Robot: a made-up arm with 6 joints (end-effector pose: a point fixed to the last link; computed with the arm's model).
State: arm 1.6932 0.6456 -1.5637 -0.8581 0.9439 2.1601
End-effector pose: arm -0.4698 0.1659 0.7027 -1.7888 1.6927 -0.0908
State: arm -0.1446 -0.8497 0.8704 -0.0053 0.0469 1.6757
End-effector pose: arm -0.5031 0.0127 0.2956 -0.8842 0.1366 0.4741
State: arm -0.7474 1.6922 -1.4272 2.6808 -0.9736 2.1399
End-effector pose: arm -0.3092 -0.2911 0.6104 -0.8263 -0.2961 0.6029
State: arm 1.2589 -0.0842 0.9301 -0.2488 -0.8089 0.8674
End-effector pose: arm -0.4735 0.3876 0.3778 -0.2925 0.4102 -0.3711
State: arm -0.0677 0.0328 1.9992 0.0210 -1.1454 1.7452
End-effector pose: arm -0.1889 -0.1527 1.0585 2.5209 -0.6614 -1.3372
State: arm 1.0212 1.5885 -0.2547 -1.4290 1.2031 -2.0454
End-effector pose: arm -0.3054 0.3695 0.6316 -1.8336 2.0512 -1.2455
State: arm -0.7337 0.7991 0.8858 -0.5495 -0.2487 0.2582
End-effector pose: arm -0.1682 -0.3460 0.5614 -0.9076 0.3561 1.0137
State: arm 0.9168 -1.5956 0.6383 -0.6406 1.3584 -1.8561
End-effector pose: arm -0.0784 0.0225 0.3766 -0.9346 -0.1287 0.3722
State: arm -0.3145 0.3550 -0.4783 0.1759 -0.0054 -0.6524
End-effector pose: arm -0.3120 0.1683 0.7706 1.1623 0.9572 -0.6799
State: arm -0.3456 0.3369 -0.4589 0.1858 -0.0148 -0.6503
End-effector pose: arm -0.3171 0.1700 0.7595 1.1301 0.9158 -0.6693
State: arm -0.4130 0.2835 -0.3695 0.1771 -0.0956 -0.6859
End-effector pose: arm -0.3174 0.1802 0.7020 0.9866 0.7670 -0.6749
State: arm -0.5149 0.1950 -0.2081 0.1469 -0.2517 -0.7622
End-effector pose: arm -0.2963 0.1730 0.5995 0.7453 0.4956 -0.6800
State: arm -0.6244 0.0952 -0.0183 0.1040 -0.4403 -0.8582
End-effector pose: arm -0.2418 0.1292 0.5018 0.4926 0.1618 -0.6600
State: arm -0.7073 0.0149 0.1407 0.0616 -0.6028 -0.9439
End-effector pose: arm -0.1764 0.0763 0.4521 0.3062 -0.1269 -0.6217
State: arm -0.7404 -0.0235 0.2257 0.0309 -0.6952 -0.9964
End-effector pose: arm -0.1357 0.0476 0.4396 0.2156 -0.2806 -0.6017
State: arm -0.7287 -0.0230 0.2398 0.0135 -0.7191 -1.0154
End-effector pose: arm -0.1265 0.0448 0.4380 0.2010 -0.3015 -0.6173
